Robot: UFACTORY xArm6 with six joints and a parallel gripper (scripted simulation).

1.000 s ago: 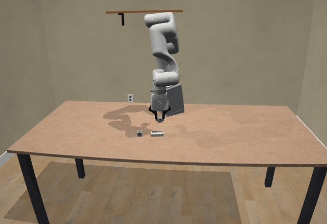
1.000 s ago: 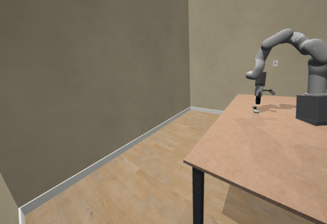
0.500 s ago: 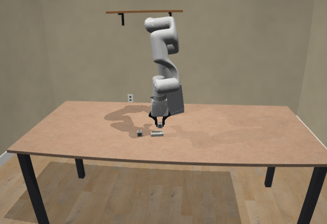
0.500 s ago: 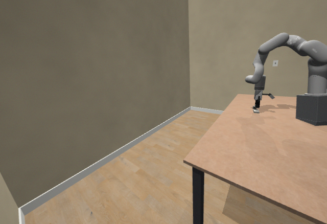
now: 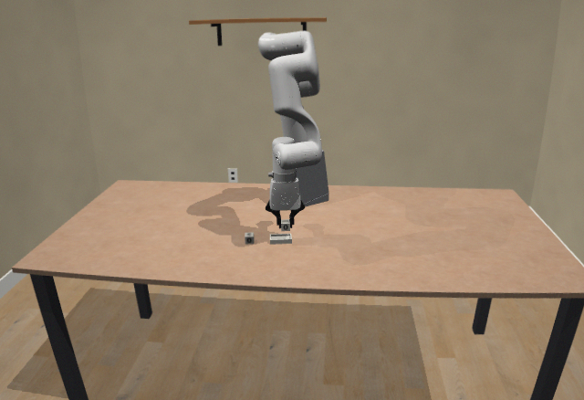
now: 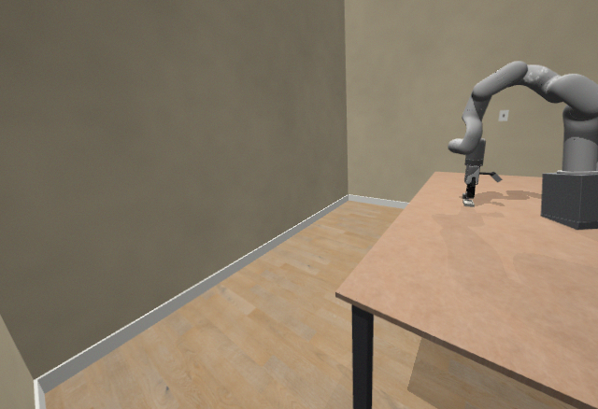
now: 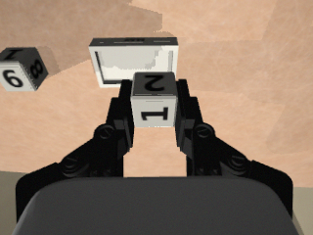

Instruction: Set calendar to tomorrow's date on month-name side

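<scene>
Right now my hand is 2 cm to the left of the calendar tray and 6 cm above it.
</scene>
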